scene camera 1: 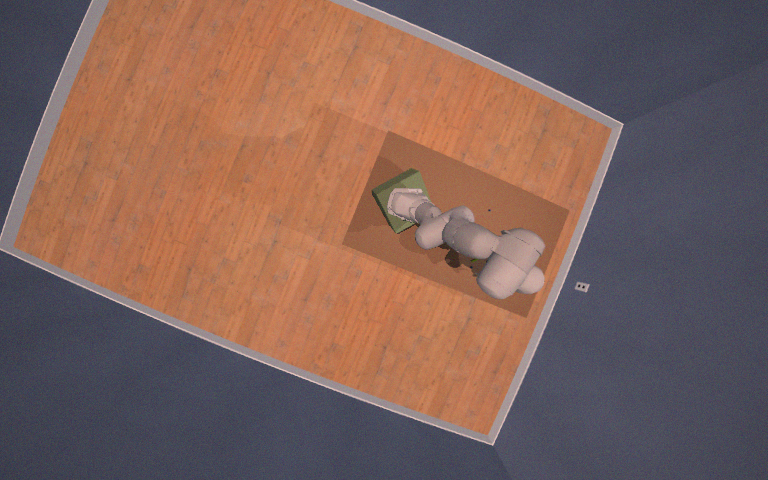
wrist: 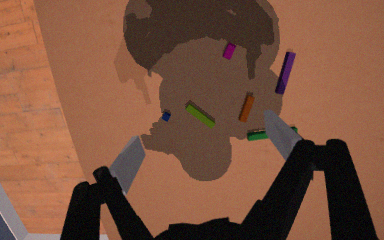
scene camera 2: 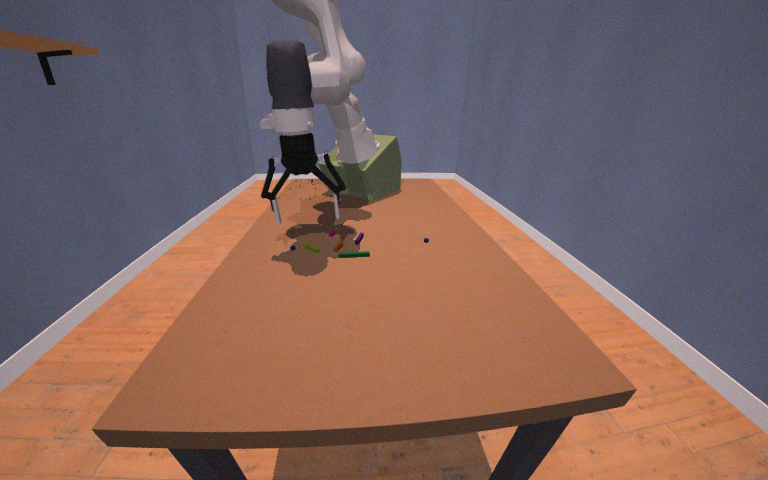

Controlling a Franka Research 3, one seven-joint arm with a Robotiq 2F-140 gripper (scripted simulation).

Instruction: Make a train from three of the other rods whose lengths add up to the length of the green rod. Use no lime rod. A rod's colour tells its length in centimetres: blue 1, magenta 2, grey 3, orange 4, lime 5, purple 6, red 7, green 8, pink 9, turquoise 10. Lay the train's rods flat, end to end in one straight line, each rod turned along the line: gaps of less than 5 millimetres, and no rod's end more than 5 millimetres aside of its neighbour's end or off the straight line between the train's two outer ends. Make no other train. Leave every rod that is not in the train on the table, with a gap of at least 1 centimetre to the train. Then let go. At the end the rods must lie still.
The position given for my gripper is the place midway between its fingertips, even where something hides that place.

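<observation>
My gripper [scene camera 2: 308,219], in sight. Gripper [wrist: 201,134], likewise.
</observation>
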